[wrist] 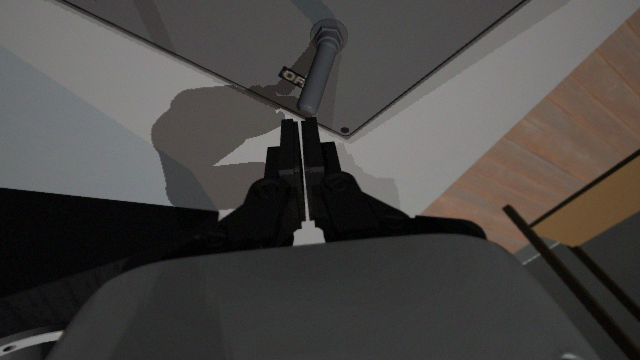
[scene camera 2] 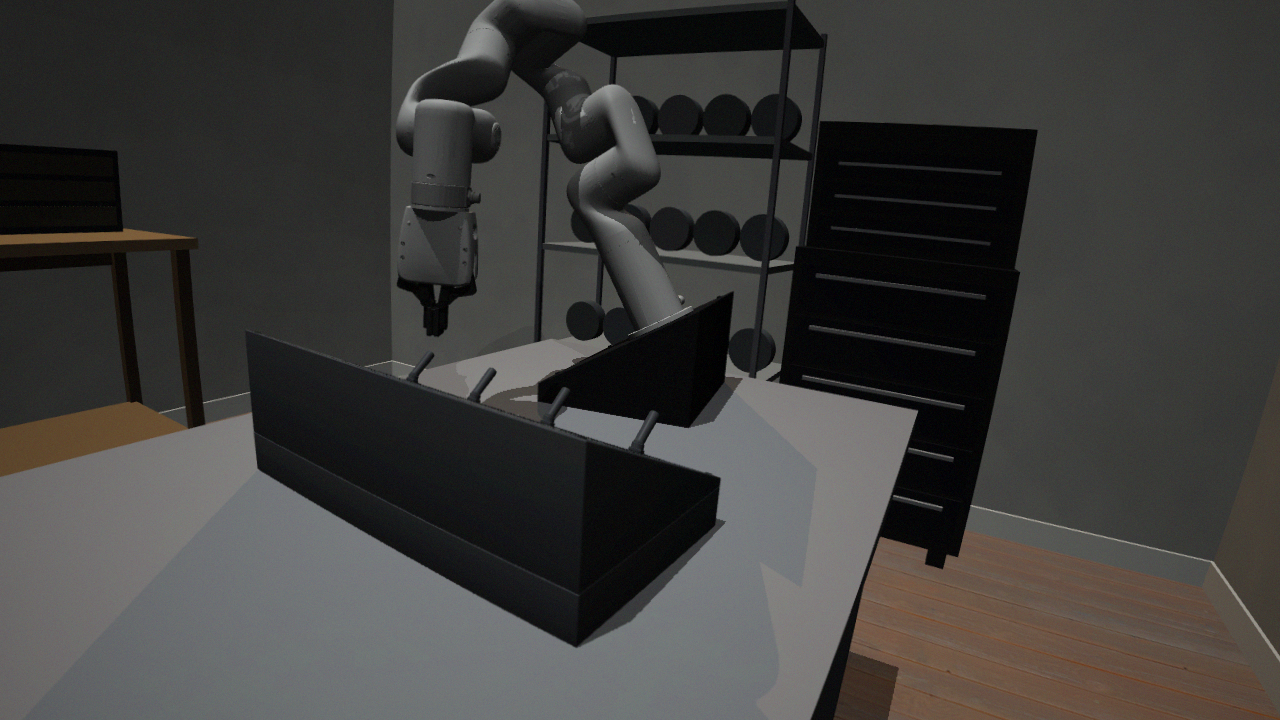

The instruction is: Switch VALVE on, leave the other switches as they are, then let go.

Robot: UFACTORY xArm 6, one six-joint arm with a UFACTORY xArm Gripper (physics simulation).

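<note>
A dark switch box stands on the table, with its back to the scene camera. A row of several levers sticks up past its top edge. The lever at the far left end is nearest the gripper. In the wrist view it leans toward the fingertips and partly covers a label reading "OF"; its end is close to the tips. The name VALVE cannot be read in either view, so I cannot tell which lever bears it. My gripper is shut and empty, above the far left end of the box.
A second dark panel box stands on the grey table, near the arm's base. Behind are a shelf rack with round dark weights and a black drawer cabinet. A wooden bench stands at the left.
</note>
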